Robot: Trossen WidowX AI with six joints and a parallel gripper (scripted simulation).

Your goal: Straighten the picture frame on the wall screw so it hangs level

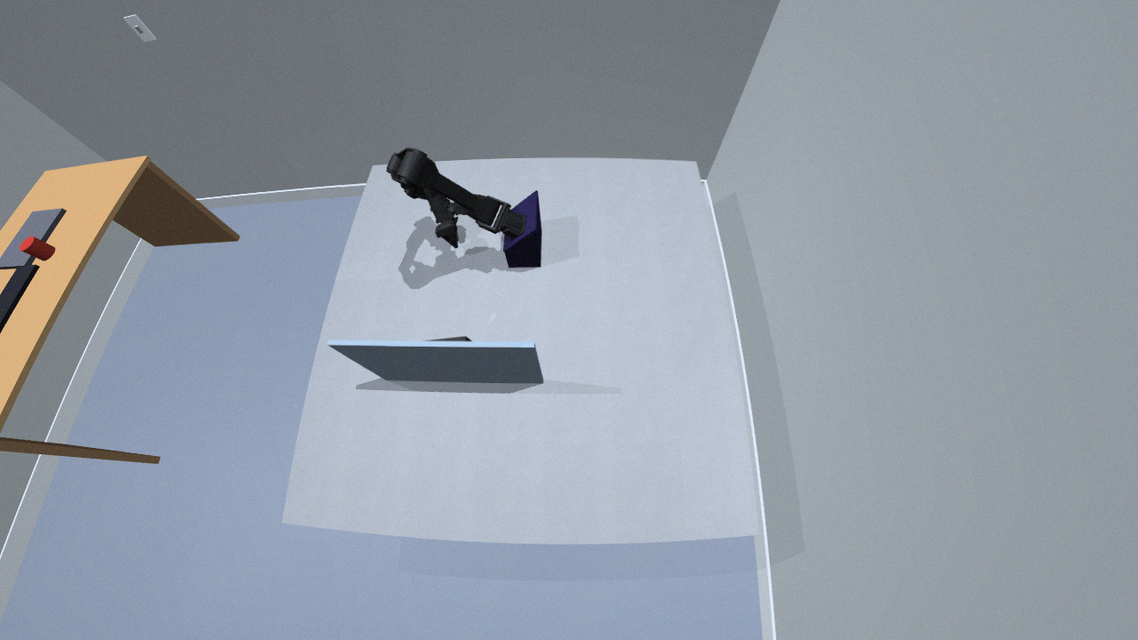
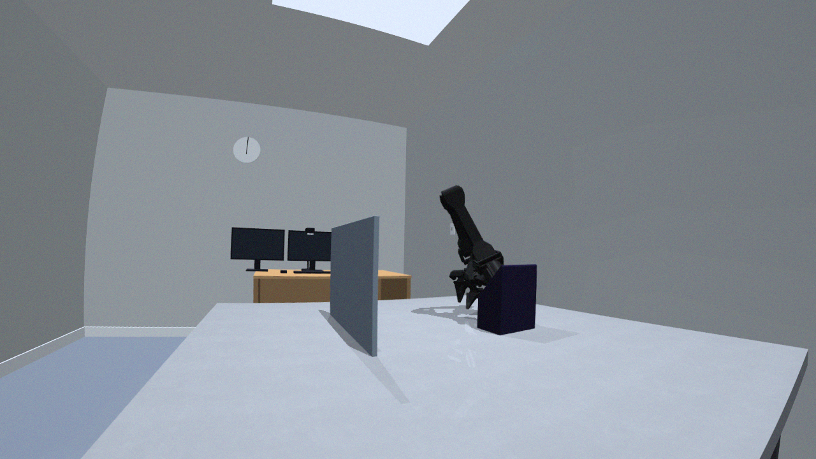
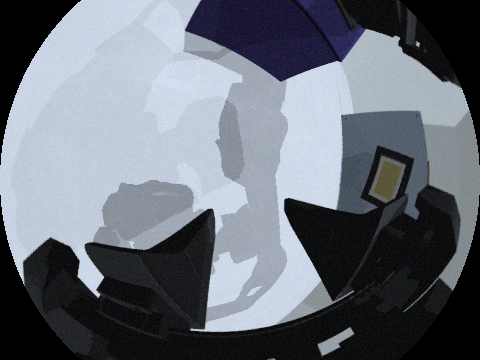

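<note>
Right now my gripper tip is 42 cm short of the picture frame, 13 cm below it and 9 cm to the right of it. The rest, counted from my gripper tip: wall panel 43 cm ahead, 12 cm above, 8 cm to the left.
</note>
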